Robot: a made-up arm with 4 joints.
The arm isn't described. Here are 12 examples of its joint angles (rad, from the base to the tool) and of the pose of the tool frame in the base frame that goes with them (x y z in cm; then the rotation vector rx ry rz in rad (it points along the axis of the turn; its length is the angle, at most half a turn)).
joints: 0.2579 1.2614 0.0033 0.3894
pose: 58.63 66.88 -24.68 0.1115 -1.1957 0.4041
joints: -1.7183 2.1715 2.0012 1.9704
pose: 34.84 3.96 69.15 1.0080 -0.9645 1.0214
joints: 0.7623 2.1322 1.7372 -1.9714
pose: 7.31 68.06 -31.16 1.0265 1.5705 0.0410
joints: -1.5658 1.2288 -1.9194 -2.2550
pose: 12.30 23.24 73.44 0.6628 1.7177 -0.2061
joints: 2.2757 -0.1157 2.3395 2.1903
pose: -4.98 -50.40 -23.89 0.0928 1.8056 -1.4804
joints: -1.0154 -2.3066 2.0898 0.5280
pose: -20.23 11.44 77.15 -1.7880 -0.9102 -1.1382
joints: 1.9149 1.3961 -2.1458 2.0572
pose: 28.95 -7.83 -43.79 1.5452 -1.2902 1.4485
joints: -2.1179 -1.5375 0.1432 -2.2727
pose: 3.94 -8.42 59.91 -0.0129 -0.9890 1.1777
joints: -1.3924 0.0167 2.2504 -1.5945
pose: 31.02 43.45 85.62 -0.1273 -2.2473 0.1652
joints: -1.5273 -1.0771 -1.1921 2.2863
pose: 12.74 37.90 73.32 2.3494 0.6620 -1.8561
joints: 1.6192 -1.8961 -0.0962 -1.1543
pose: -22.22 -7.36 -35.76 -1.7467 2.3586 -0.6452
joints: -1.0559 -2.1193 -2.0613 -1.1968
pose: -6.15 15.06 81.48 -2.1372 1.5994 0.6283
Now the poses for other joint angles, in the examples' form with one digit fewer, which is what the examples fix.
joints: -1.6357 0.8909 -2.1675 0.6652
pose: 52.7 23.3 62.9 -1.533 -0.548 2.265
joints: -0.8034 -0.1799 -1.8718 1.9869
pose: 31.7 58.9 25.2 1.613 -1.142 -1.971
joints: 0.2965 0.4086 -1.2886 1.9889
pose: 42.7 61.0 -25.3 1.666 -1.505 -0.241
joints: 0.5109 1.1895 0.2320 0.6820
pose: 54.3 60.8 -48.5 0.012 -0.864 0.833
